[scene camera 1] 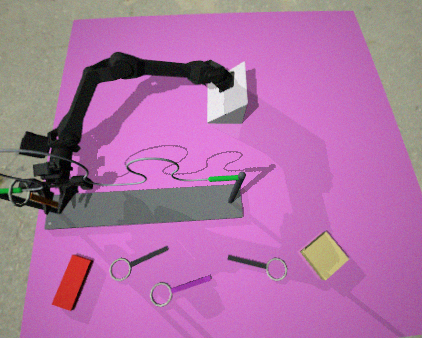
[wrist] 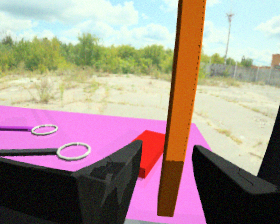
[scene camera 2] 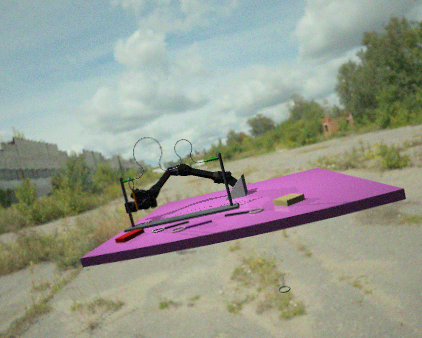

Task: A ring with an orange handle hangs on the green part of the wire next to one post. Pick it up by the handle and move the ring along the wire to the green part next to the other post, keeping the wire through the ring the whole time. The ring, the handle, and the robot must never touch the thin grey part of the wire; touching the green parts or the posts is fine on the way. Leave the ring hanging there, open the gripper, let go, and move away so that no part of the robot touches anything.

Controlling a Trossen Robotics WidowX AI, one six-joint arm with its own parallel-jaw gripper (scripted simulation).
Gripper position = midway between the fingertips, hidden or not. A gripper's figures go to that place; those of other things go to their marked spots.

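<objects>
Distance from the lens to the gripper (scene camera 1: 52, 214): 790 mm from the lens. A tan block (scene camera 1: 323, 254) is 830 mm from the lens.
</objects>
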